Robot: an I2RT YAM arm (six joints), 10 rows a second.
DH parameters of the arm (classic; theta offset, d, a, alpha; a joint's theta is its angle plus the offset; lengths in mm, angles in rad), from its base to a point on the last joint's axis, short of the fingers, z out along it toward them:
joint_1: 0 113.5 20 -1.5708
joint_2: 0 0 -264 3.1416
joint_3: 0.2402 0 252.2 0
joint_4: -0.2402 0 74 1.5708
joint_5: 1.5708 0 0 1.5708
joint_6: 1.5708 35.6 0 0
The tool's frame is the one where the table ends.
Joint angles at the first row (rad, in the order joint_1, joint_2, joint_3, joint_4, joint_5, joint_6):
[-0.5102, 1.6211, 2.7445, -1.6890, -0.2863, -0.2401]
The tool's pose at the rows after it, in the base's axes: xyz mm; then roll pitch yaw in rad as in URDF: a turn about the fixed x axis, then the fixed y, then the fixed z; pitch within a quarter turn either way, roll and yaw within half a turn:
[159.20 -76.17 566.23 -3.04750 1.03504 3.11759]
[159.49 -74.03 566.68 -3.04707 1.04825 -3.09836]
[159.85 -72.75 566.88 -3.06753 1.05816 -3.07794]
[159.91 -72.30 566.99 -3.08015 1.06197 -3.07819]
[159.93 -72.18 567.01 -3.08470 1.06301 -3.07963]
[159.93 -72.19 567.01 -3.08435 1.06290 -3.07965]
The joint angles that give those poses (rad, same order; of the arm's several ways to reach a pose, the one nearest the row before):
[-0.5103, 1.6211, 2.7447, -1.6891, -0.3226, -0.2543]
[-0.5102, 1.6207, 2.7445, -1.6890, -0.3824, -0.2867]
[-0.5102, 1.6210, 2.7444, -1.6893, -0.4221, -0.2962]
[-0.5102, 1.6211, 2.7447, -1.6894, -0.4351, -0.2958]
[-0.5102, 1.6210, 2.7443, -1.6892, -0.4385, -0.2951]
[-0.5102, 1.6210, 2.7444, -1.6893, -0.4381, -0.2950]

